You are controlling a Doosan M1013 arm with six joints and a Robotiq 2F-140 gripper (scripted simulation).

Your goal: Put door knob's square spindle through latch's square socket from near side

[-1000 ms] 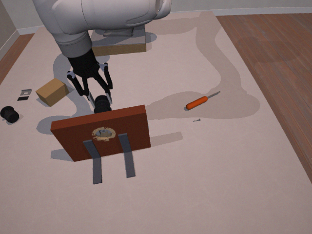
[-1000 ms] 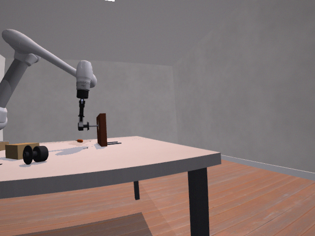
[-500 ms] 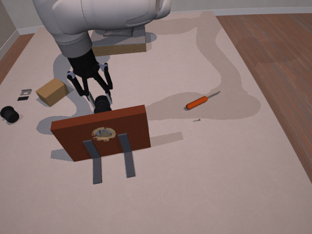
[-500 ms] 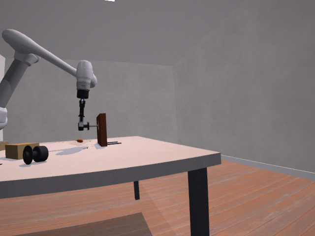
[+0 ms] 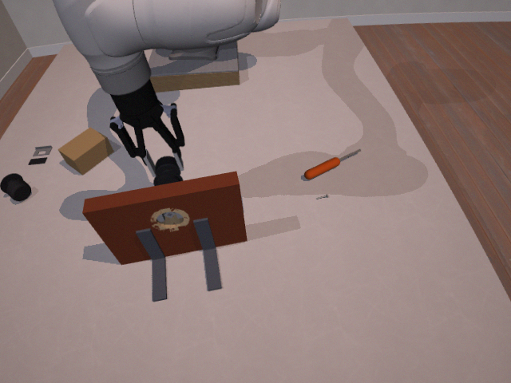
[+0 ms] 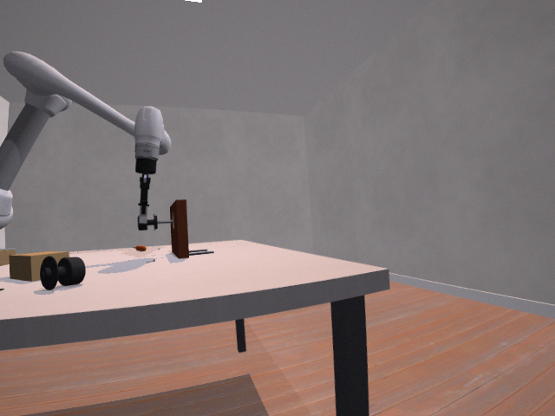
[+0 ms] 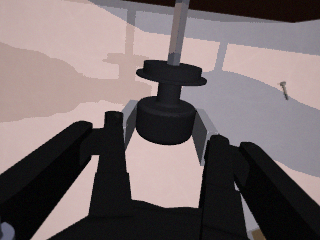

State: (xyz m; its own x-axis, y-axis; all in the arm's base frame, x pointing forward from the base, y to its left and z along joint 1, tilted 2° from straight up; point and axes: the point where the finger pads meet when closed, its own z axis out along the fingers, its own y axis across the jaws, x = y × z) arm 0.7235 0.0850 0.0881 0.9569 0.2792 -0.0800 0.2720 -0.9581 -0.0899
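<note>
Now: the latch socket 12 cm ahead of my hand, 4 cm to the left of it and 3 cm below it. Also, from my hand: tan box (33 cm to the right, 17 cm behind, 13 cm below); brown wood panel (12 cm ahead, 5 cm below, 4 cm to the left); screw (37 cm to the left, 16 cm below, 4 cm behind).
</note>
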